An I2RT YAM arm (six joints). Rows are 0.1 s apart.
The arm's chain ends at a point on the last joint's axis. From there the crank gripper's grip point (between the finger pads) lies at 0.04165 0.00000 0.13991 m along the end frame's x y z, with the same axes.
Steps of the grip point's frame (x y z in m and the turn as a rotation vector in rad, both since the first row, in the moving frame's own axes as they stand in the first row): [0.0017, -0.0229, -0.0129, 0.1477, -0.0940, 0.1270]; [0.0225, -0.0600, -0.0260, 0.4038, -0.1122, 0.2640]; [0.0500, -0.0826, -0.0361, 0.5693, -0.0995, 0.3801]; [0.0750, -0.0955, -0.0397, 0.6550, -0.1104, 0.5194]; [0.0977, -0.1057, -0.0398, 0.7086, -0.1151, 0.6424]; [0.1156, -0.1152, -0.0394, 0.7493, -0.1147, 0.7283]
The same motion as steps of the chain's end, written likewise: [0.0140, -0.0065, -0.0150, 0.1477, -0.0940, 0.1270]; [0.0319, -0.0134, -0.0206, 0.4038, -0.1122, 0.2640]; [0.0514, -0.0201, -0.0218, 0.5693, -0.0995, 0.3801]; [0.0718, -0.0283, -0.0214, 0.6550, -0.1104, 0.5194]; [0.0902, -0.0376, -0.0193, 0.7086, -0.1151, 0.6424]; [0.1044, -0.0467, -0.0171, 0.7493, -0.1147, 0.7283]
